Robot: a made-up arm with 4 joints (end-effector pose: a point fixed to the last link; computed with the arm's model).
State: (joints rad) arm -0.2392 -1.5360 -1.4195 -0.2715
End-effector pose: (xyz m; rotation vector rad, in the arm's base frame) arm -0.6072 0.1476 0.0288 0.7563 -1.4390 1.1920
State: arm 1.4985 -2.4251 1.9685 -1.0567
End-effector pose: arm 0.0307 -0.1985 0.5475 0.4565 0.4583 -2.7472
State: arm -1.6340 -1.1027 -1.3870 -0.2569
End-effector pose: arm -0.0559 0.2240 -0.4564 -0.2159 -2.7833 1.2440
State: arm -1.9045 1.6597 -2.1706 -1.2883
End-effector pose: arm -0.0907 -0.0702 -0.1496 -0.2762 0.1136 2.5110
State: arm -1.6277 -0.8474 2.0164 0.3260
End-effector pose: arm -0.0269 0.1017 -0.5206 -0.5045 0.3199 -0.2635
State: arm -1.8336 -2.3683 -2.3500 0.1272
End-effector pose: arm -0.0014 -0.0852 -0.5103 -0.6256 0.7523 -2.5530
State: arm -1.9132 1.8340 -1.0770 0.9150
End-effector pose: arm 0.0235 -0.1268 -0.1669 -0.9142 2.5539 1.1312
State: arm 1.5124 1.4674 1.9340 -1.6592
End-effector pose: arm 0.0527 0.1599 0.2808 0.5490 3.0224 0.3070
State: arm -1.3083 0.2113 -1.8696 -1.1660
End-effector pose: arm -0.1964 0.2183 -0.1230 0.0445 2.3853 1.9469
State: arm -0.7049 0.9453 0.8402 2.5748
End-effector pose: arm -0.1808 0.1663 -0.1302 -2.8563 0.8983 0.4518
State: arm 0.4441 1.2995 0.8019 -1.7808
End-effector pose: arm -0.2052 0.1241 0.1240 -1.0562 1.8336 -0.0325
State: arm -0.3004 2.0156 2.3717 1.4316
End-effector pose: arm -0.2183 0.0238 0.1174 -2.0859 -0.5673 1.1737
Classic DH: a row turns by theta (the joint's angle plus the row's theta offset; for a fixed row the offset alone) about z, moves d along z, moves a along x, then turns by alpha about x. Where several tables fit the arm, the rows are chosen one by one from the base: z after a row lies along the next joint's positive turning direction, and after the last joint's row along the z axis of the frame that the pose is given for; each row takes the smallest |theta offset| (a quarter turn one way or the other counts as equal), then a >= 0, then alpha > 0; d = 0 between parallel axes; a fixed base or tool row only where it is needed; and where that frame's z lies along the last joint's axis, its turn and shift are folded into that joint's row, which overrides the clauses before.
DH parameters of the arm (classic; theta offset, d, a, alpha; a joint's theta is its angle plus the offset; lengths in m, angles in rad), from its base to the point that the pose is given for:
base (fixed): 0 0.0813 0 -1.5708
joint 1: 0 0.0293 -0.3956 -1.5708
joint 2: 0 -0.0636 0.0147 1.5708
joint 3: 1.5708 0.1961 0.1042 1.5708
joint 4: 1.5708 0.0434 0.0105 -1.5708
tool (fixed): -1.5708 0.0168 0 0

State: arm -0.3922 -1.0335 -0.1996 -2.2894
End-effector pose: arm -0.4686 0.2028 -0.1650 -2.0618 -1.4665 -0.0732
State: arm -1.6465 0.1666 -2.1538 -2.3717
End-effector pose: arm -0.1470 0.2112 -0.2004 -0.8402 0.8072 2.6118
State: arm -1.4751 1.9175 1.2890 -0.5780
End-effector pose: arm -0.0117 0.0180 -0.0904 1.3141 -0.0160 -0.3513
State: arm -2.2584 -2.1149 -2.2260 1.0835
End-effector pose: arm 0.2543 -0.0181 -0.4663 0.4607 -0.3251 -2.5658
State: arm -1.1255 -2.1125 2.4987 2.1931
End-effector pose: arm -0.3271 -0.1330 -0.3208 -0.0972 -0.0874 -0.7641
